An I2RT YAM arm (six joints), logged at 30 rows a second.
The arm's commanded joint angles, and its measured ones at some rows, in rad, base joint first. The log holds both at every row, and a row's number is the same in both.
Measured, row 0:
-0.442 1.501 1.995 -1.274 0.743 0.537
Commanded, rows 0 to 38:
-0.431 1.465 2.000 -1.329 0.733 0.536
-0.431 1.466 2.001 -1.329 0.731 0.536
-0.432 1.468 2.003 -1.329 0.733 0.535
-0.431 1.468 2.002 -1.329 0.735 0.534
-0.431 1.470 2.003 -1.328 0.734 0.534
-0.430 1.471 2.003 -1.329 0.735 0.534
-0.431 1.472 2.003 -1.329 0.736 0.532
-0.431 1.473 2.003 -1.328 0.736 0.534
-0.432 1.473 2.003 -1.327 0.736 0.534
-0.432 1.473 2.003 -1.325 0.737 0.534
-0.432 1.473 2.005 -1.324 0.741 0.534
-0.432 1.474 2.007 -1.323 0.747 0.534
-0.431 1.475 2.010 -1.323 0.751 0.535
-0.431 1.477 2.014 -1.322 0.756 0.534
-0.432 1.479 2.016 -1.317 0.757 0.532
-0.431 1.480 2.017 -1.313 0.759 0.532
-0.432 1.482 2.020 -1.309 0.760 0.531
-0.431 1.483 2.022 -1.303 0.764 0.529
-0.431 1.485 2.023 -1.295 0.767 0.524
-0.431 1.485 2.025 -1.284 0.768 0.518
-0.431 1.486 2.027 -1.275 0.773 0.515
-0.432 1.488 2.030 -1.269 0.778 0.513
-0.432 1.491 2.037 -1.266 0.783 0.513
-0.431 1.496 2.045 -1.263 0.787 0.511
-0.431 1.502 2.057 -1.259 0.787 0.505
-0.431 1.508 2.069 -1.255 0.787 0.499
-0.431 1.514 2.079 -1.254 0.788 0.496
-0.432 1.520 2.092 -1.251 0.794 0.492
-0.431 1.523 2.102 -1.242 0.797 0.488
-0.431 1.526 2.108 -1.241 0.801 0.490
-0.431 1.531 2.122 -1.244 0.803 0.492
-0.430 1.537 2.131 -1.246 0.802 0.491
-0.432 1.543 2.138 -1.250 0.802 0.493
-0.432 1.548 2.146 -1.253 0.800 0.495
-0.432 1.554 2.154 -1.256 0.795 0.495
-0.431 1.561 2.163 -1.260 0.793 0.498
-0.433 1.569 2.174 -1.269 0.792 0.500
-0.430 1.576 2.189 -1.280 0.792 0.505
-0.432 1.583 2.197 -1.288 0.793 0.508
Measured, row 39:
-0.436 1.572 2.160 -1.259 0.770 0.494
